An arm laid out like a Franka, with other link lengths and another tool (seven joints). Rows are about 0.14 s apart.
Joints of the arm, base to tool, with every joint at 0 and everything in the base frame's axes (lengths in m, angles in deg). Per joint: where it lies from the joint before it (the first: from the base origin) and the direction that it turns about. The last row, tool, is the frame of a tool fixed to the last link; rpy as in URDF.
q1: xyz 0 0 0.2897 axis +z
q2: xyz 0 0 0 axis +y
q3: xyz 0 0 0.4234 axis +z
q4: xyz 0.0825 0 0 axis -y
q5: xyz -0.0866 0 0.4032 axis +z
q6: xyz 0 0 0 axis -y
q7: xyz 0.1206 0 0 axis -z
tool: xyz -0.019 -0.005 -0.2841 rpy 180 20 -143.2
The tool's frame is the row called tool.
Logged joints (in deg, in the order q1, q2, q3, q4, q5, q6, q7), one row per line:
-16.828 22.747 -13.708 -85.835 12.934 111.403 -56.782
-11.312 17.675 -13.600 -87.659 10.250 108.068 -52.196
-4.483 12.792 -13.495 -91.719 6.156 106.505 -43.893
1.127 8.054 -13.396 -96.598 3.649 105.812 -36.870
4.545 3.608 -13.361 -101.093 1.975 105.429 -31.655
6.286 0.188 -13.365 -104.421 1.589 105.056 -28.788
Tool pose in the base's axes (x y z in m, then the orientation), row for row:
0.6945 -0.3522 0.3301 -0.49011 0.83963 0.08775 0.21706
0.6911 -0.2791 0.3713 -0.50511 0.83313 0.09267 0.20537
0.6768 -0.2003 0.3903 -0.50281 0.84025 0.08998 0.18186
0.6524 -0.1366 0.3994 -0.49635 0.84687 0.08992 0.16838
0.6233 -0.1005 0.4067 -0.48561 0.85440 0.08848 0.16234
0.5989 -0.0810 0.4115 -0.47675 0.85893 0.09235 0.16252
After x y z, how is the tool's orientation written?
As a quaternion, x y z w.
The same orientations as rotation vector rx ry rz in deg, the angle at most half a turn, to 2 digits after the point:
-77.79 133.26 13.93
-80.67 133.05 14.80
-81.32 135.90 14.55
-80.88 137.99 14.65
-79.39 139.68 14.46
-77.93 140.41 15.10

